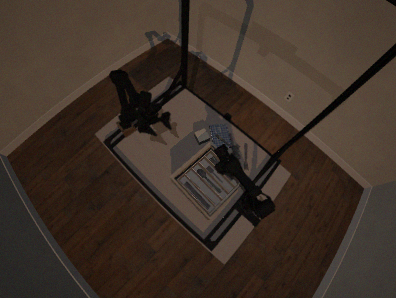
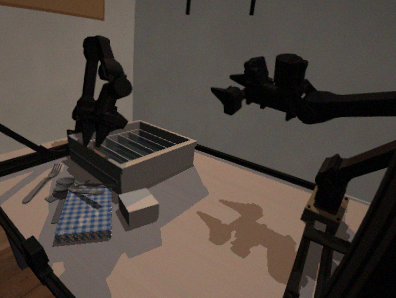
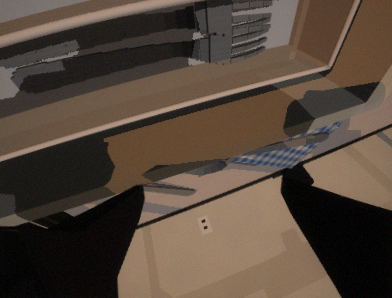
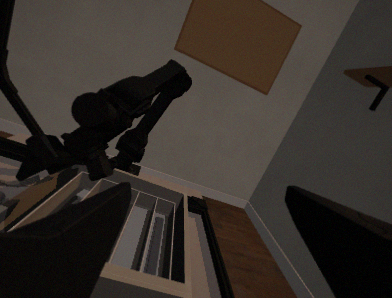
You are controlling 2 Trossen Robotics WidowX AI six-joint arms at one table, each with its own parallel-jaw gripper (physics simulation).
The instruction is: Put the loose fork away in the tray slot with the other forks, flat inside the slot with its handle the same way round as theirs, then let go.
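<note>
The loose fork (image 1: pixel 245 156) (image 2: pixel 55 170) lies flat on the table beyond the wooden cutlery tray (image 1: pixel 188 163) (image 2: pixel 158 165) (image 3: pixel 195 101) (image 4: pixel 135 276), apart from it. The other forks (image 3: pixel 242 29) lie in a slot near the tray's end. My left gripper (image 2: pixel 91 145) (image 3: pixel 212 188) is open and empty. It points down over the tray's end nearest the fork, with the tips at about rim height. My right gripper (image 1: pixel 162 131) (image 2: pixel 221 83) (image 4: pixel 209 191) is open and empty, high above the table and far from the tray.
A blue checked napkin (image 1: pixel 220 134) (image 2: pixel 81 217) (image 3: pixel 283 155) lies beside the tray with a knife (image 2: pixel 88 200) on it and a spoon (image 2: pixel 65 180) at its edge. A small box (image 1: pixel 202 135) (image 2: pixel 137 207) stands next to the napkin. Black frame posts (image 1: pixel 184 44) rise at the table's edges.
</note>
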